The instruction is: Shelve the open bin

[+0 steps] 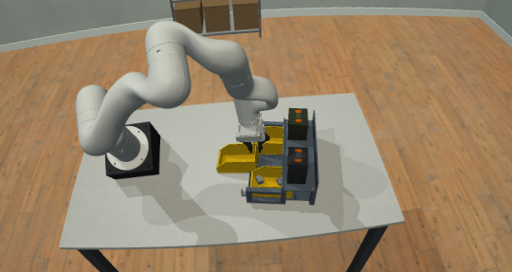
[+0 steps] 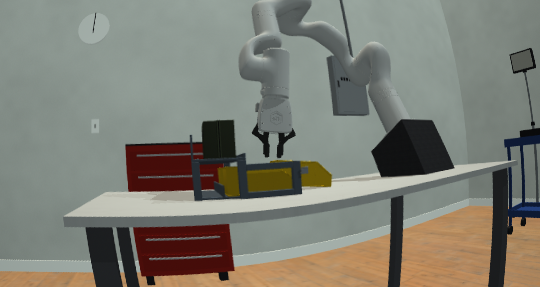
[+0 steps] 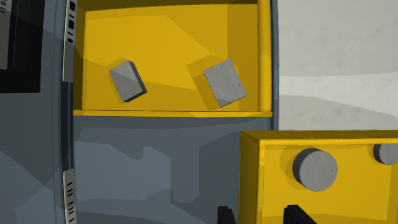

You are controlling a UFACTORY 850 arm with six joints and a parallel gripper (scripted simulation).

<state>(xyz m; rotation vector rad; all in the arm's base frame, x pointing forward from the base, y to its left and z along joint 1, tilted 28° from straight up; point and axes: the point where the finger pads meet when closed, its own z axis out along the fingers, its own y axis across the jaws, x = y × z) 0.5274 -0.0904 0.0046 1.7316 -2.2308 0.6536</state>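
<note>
Now: the grey shelf 100 mm ahead of my hand, 30 mm to the right of it and 60 mm below it.
</note>
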